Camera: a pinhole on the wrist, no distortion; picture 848 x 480 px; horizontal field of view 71.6 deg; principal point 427.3 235.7 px. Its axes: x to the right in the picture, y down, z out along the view. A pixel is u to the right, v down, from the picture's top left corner.
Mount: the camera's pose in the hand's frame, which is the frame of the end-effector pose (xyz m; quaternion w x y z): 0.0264 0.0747 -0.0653 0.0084 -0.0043 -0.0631 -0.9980
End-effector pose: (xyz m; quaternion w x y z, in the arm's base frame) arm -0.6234 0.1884 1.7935 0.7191 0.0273 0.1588 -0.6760
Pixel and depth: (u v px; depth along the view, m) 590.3 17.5 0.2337
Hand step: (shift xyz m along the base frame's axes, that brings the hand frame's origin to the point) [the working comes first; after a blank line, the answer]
In the camera's frame: 0.0648 -0.0867 0.2337

0.2141 0.0131 0.1251
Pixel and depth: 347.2 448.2 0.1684
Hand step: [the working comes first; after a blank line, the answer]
In the camera's frame: -0.0229 0.0609 0.1684

0.0580 -0.0745 0.0835
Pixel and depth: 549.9 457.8 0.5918
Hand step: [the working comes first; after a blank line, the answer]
In the camera's frame: 0.1234 0.2236 0.5918

0.0293 -0.0608 0.5591
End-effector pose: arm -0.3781 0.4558 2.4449 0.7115 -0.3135 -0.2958 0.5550
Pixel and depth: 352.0 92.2 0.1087
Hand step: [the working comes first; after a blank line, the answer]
In the camera's frame: -0.0139 -0.0265 0.1087

-0.0910 0.0658 -0.0615
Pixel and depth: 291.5 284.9 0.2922
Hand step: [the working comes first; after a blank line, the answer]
In the camera's frame: -0.0675 0.0245 0.2922

-0.2078 0.1374 0.0813
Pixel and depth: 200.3 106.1 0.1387
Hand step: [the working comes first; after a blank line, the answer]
In the camera's frame: -0.0536 -0.0306 0.1387

-0.1100 0.1096 -0.0470
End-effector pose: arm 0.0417 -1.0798 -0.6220 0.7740 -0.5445 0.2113 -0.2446
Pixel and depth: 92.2 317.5 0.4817
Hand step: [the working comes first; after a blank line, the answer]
In the camera's frame: -0.2746 0.0670 0.4817

0.5010 0.1444 0.0449
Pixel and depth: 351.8 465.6 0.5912
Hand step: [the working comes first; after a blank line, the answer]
In the camera's frame: -0.0759 0.2312 0.5912

0.4020 0.3163 0.2425
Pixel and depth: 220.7 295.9 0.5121
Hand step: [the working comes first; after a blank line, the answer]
In the camera's frame: -0.1800 0.0524 0.5121

0.4460 0.2284 0.0441
